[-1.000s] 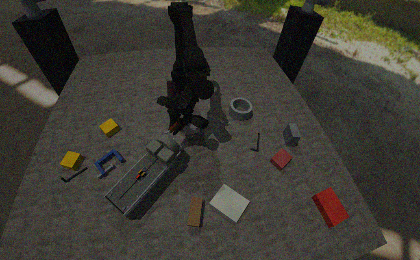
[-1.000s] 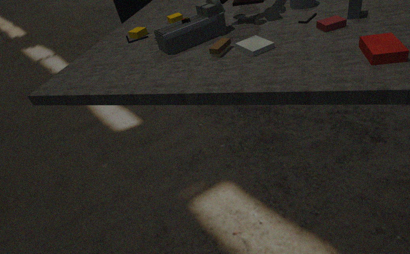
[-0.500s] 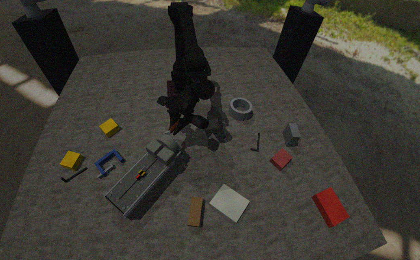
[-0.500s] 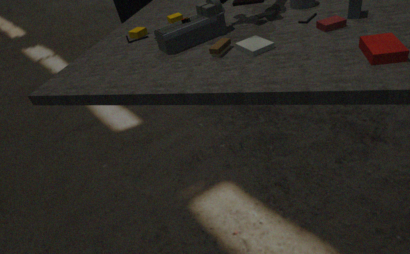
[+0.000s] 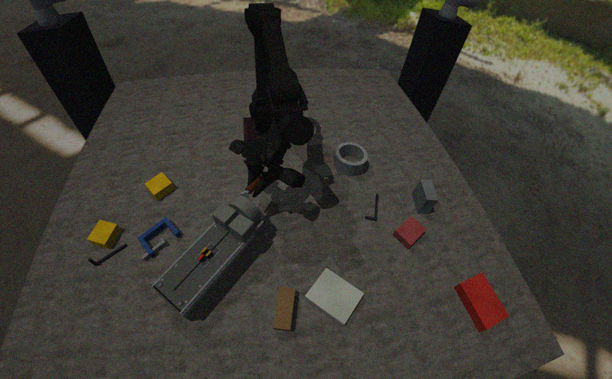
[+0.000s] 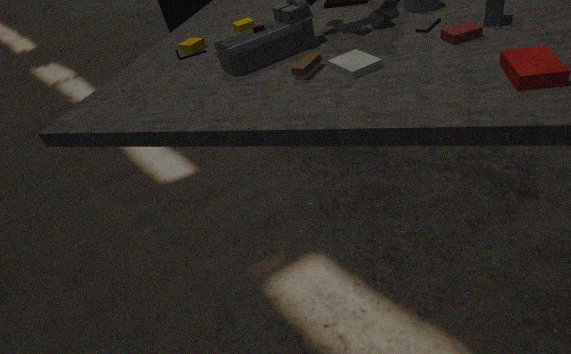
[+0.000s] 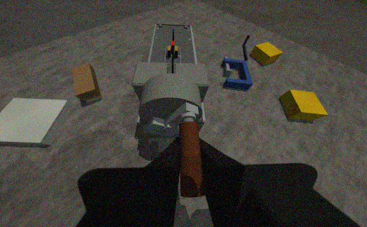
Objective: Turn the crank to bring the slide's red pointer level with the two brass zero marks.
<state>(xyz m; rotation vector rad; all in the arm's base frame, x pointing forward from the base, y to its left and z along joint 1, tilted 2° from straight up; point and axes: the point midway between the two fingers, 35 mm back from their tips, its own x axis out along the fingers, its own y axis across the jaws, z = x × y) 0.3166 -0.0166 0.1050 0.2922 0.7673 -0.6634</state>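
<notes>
Now: the brown crank handle 1 cm behind my gripper tip, 1 cm to the left of it and 2 cm above it. The rest, counted from my gripper tip: white plate: 23 cm ahead, 17 cm to the left, 8 cm below; red pointer: 15 cm ahead, 10 cm to the right, 1 cm below; brown block: 25 cm ahead, 6 cm to the left, 8 cm below.
</notes>
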